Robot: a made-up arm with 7 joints.
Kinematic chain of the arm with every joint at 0, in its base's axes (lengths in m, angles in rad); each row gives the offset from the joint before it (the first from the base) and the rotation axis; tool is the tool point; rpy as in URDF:
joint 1: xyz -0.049 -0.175 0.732 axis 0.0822 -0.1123 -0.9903
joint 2: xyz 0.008 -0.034 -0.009 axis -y
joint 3: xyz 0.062 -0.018 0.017 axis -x
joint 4: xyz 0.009 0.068 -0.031 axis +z
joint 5: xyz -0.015 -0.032 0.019 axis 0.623 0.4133 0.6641
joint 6: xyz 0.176 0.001 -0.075 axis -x
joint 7: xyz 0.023 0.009 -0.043 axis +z
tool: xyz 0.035 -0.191 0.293 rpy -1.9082 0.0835 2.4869
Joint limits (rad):
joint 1: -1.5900..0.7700
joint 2: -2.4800..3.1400
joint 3: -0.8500..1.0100
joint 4: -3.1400..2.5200
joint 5: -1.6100..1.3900
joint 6: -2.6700..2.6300
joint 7: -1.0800..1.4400
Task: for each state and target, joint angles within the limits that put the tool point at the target. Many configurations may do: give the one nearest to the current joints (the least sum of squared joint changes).
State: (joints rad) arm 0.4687 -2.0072 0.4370 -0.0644 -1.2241 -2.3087 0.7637
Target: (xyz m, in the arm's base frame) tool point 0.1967 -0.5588 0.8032
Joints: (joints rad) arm 0.4505 -1.8516 0.5666 -0.4970 -1.5322 -2.0074 0.5715
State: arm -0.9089 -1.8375 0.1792 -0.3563 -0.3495 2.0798 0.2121
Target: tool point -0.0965 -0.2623 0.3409
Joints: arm -0.9534 -1.7555 0.1783 -0.6583 -0.5046 1.8021 -0.1450
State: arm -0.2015 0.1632 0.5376 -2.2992 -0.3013 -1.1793 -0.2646
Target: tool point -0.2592 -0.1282 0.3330
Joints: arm -0.2635 0.0734 0.9003 -2.8373 -0.4985 -1.5821 0.0982
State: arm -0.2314 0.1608 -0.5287 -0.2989 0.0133 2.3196 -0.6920
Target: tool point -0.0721 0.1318 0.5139
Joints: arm -0.6334 -0.2015 -0.1902 -0.1826 0.0061 2.6300 -0.6619
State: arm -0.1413 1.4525 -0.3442 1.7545 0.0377 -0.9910 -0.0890
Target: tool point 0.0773 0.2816 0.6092
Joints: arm -0.5019 0.8273 0.1015 1.9930 0.1992 -1.4627 0.3272
